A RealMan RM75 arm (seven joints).
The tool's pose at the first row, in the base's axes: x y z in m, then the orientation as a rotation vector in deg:
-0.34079 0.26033 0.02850 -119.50 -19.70 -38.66
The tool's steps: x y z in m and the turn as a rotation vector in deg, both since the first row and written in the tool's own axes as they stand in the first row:
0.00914 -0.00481 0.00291 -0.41 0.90 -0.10
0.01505 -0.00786 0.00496 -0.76 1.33 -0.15
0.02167 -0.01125 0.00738 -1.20 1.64 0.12
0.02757 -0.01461 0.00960 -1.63 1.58 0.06
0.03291 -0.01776 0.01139 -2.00 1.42 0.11
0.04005 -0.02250 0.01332 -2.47 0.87 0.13
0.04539 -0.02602 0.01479 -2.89 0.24 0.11
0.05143 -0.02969 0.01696 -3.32 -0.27 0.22
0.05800 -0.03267 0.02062 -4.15 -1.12 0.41
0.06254 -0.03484 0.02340 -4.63 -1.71 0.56
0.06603 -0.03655 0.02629 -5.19 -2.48 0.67
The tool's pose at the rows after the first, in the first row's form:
-0.33467 0.26537 0.03573 -119.52 -19.19 -39.76
-0.33063 0.26873 0.04030 -119.67 -18.90 -40.34
-0.32605 0.27258 0.04533 -119.97 -18.32 -40.63
-0.32211 0.27626 0.05002 -120.40 -18.30 -40.73
-0.31867 0.27947 0.05443 -120.81 -18.23 -40.65
-0.31447 0.28368 0.06090 -121.49 -18.39 -40.22
-0.31131 0.28683 0.06571 -122.14 -18.65 -39.71
-0.30742 0.29065 0.07071 -122.76 -18.70 -39.24
-0.30227 0.29529 0.07487 -123.90 -18.74 -38.50
-0.29868 0.29877 0.07771 -124.60 -18.78 -37.93
-0.29569 0.30209 0.07958 -125.44 -18.94 -37.22

